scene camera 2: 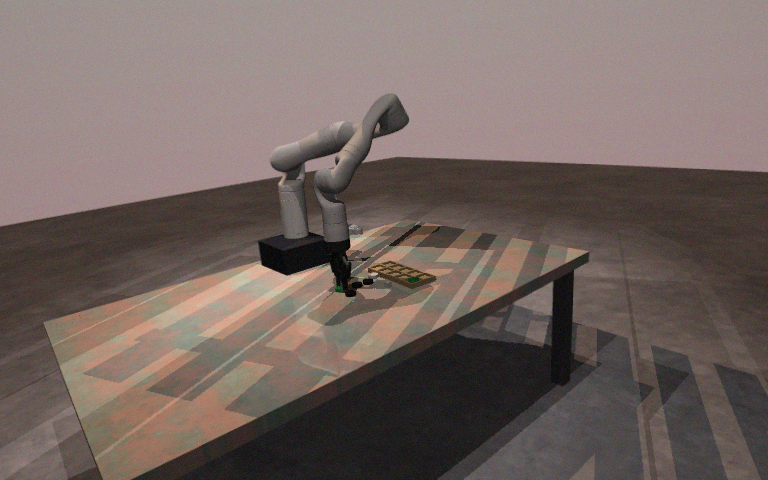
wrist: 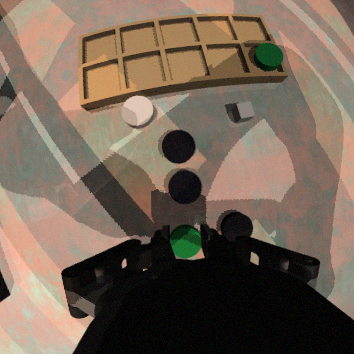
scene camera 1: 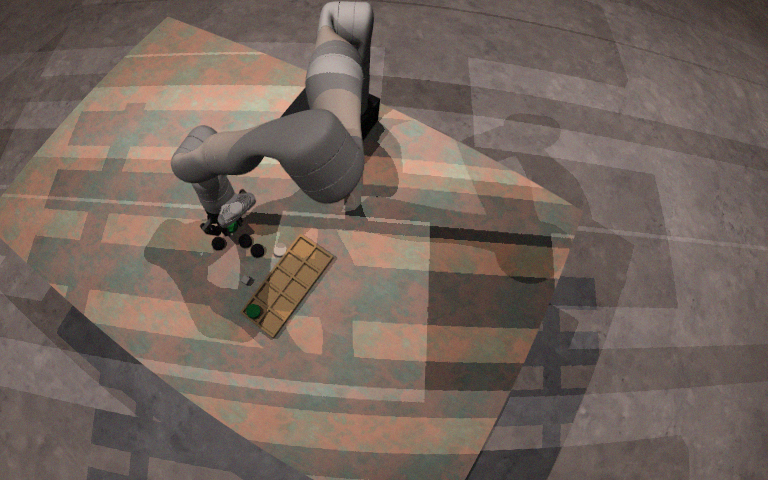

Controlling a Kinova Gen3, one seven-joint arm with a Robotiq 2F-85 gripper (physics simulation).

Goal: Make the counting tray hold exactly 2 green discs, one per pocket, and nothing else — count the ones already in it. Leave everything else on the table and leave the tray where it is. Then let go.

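Observation:
The tan counting tray has two rows of pockets. One green disc sits in its end pocket, at the right of the near row in the wrist view; the other pockets are empty. My gripper is low at the table, shut on a second green disc, which shows between the fingertips. Whether this disc touches the table is not clear.
Black discs lie between gripper and tray. Another black disc lies close beside the right finger in the wrist view. A white disc and small grey cube lie near the tray's long side.

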